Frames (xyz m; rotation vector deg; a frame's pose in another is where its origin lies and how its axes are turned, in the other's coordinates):
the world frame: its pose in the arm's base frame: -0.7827 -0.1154 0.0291 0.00 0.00 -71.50
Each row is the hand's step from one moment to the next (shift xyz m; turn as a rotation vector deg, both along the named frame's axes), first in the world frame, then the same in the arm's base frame.
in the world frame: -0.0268 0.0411 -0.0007 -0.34 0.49 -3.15
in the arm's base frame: 0.0305 0.0385 -0.0007 0.36 0.48 -3.15
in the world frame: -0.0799 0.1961 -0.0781 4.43 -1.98 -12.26
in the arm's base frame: 0.1606 0.1380 -0.0781 -0.47 -4.83 -12.26
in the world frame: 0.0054 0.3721 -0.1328 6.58 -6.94 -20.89
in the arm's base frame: 0.3546 0.1129 -0.1328 -4.49 -8.44 -20.89
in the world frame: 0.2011 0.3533 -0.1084 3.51 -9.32 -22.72
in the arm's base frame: 0.3989 -0.0786 -0.1084 -7.72 -6.29 -22.72
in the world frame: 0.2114 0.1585 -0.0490 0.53 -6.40 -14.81
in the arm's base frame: 0.2174 -0.1502 -0.0490 -5.90 -2.53 -14.81
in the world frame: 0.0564 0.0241 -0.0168 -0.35 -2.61 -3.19
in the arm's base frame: 0.0408 -0.0458 -0.0168 -2.59 -0.50 -3.19
